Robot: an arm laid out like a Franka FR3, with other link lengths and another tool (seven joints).
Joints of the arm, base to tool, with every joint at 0 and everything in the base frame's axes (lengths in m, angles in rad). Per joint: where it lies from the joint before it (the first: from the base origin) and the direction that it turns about. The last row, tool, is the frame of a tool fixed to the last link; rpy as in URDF.
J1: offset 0 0 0.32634 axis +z
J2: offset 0 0 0 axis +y
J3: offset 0 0 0.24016 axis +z
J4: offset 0.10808 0 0 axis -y
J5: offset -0.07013 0 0.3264 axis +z
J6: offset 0 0 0 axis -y
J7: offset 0.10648 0 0 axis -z
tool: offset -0.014 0.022 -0.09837 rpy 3.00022 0 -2.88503
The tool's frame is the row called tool.
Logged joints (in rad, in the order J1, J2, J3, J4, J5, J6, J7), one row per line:
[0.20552, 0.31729, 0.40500, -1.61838, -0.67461, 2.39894, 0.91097]
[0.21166, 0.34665, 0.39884, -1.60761, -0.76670, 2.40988, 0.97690]
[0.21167, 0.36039, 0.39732, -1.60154, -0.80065, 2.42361, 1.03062]
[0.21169, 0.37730, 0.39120, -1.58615, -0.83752, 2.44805, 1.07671]
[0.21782, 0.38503, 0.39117, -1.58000, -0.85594, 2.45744, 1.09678]
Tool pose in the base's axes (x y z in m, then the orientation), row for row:
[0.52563, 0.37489, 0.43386, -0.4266, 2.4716, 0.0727]
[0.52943, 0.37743, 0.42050, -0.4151, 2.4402, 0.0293]
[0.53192, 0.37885, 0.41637, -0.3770, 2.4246, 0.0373]
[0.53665, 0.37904, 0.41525, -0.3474, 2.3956, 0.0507]
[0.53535, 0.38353, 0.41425, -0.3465, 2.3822, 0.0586]
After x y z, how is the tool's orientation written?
As a rotation vector, in radians.
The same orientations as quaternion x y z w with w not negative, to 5 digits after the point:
[-0.16159, 0.93618, 0.02754, 0.31095]
[-0.15847, 0.93159, 0.01119, 0.32696]
[-0.14464, 0.93020, 0.01431, 0.33706]
[-0.13428, 0.92594, 0.01960, 0.35246]
[-0.13432, 0.92348, 0.02272, 0.35864]

